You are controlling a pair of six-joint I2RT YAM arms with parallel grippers.
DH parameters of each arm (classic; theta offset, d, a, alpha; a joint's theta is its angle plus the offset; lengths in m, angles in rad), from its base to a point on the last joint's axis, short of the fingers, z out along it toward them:
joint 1: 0 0.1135 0.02 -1.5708
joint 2: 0 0 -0.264 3.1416
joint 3: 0.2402 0 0.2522 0
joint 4: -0.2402 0 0.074 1.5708
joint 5: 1.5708 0 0 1.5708
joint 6: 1.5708 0.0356 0 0
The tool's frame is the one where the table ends.
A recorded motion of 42 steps. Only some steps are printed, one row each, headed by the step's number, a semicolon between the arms.
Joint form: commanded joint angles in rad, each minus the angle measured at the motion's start. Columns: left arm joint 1, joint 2, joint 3, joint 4, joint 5, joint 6; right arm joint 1, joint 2, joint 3, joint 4, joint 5, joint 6.
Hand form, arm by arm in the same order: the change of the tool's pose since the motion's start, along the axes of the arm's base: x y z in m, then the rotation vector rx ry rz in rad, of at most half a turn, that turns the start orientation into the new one. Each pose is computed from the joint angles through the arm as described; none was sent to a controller.
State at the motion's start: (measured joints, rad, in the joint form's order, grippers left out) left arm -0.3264 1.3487 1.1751 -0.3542 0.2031 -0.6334; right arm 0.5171 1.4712 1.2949 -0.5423 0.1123 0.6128
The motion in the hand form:
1: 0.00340 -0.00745 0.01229 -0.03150 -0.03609 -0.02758; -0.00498 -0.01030 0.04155 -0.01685 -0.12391 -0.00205
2: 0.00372 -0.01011 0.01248 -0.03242 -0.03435 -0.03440; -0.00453 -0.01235 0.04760 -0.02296 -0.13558 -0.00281
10: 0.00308 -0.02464 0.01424 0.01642 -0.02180 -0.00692; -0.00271 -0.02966 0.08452 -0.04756 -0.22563 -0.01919
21: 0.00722 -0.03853 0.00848 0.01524 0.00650 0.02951; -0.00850 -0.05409 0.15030 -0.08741 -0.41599 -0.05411
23: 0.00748 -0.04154 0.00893 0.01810 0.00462 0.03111; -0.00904 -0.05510 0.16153 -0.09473 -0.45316 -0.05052
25: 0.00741 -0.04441 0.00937 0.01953 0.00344 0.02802; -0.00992 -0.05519 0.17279 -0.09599 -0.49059 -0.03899
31: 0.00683 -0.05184 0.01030 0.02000 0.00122 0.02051; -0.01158 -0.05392 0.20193 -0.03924 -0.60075 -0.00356
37: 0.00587 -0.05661 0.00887 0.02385 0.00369 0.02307; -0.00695 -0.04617 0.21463 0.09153 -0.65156 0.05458
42: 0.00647 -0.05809 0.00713 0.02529 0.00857 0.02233; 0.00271 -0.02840 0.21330 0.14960 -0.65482 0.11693
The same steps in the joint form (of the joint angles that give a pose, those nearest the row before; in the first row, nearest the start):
1: -0.0171 0.0155 0.0430 0.0192 0.0179 -0.0108; -0.0165 -0.0461 0.0883 -0.0254 0.0349 -0.0686
2: -0.0247 0.0206 0.0481 0.0183 0.0178 -0.0123; -0.0226 -0.0461 0.1094 -0.0375 0.0369 -0.0806
10: -0.0781 0.0455 0.0871 -0.0246 -0.0733 -0.0154; -0.0738 -0.0538 0.2247 -0.0797 0.0408 -0.1519
21: -0.1184 0.0839 0.1042 -0.0232 -0.1336 -0.0652; -0.1374 -0.0525 0.4375 -0.1128 0.0610 -0.2661
23: -0.1275 0.0897 0.1109 -0.0235 -0.1445 -0.0676; -0.1397 -0.0425 0.4816 -0.1121 0.0626 -0.2891
25: -0.1359 0.0944 0.1165 -0.0240 -0.1500 -0.0687; -0.1397 -0.0314 0.5270 -0.1104 0.0558 -0.3104
31: -0.1579 0.1051 0.1289 -0.0237 -0.1633 -0.0749; -0.1397 -0.0006 0.6361 -0.0698 0.0049 -0.3219
37: -0.1736 0.1109 0.1297 -0.0225 -0.1801 -0.0822; -0.1326 0.0323 0.6854 -0.0050 -0.0898 -0.2526
42: -0.1768 0.1162 0.1293 -0.0218 -0.1817 -0.0844; -0.0969 0.0791 0.7118 0.0343 -0.1319 -0.2256

